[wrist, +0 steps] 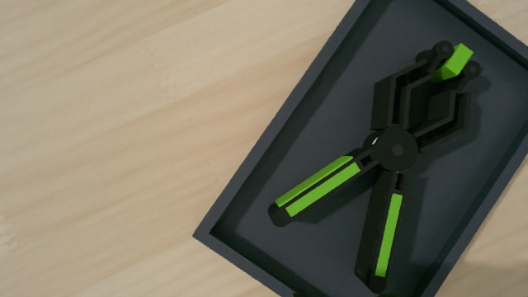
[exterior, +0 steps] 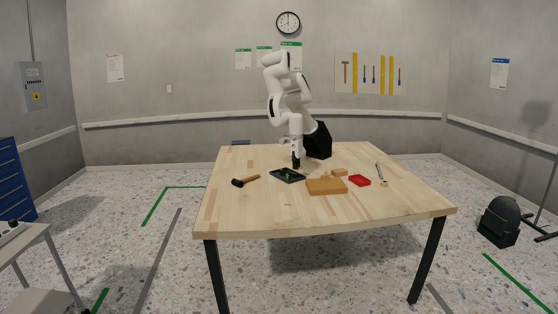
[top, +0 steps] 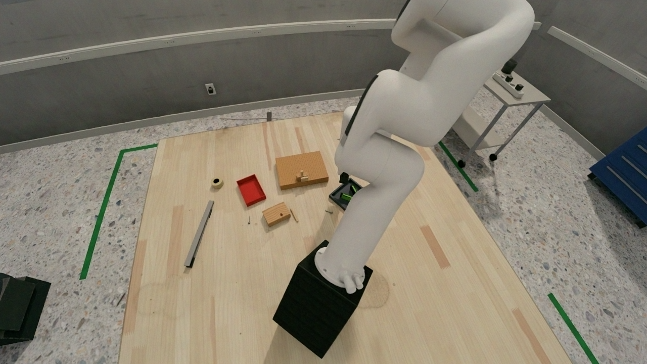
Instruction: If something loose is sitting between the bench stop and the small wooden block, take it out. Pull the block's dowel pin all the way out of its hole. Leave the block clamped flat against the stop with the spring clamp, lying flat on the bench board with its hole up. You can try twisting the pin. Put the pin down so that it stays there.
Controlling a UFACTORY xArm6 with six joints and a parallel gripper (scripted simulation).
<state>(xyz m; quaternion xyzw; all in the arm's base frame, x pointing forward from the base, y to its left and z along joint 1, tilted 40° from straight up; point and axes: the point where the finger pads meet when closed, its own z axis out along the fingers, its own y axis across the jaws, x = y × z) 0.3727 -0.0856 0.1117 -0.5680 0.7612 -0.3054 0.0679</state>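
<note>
The dark grey tray is 9 cm below my hand, 7 cm behind it and 4 cm to the right of it. From my hand the other things lie so: small wooden block (15 cm to the left, 7 cm ahead, 5 cm below); then dowel pin (15 cm to the left, 7 cm ahead, 4 cm below); then thin dowel (21 cm to the left, 9 cm below, 8 cm behind).
</note>
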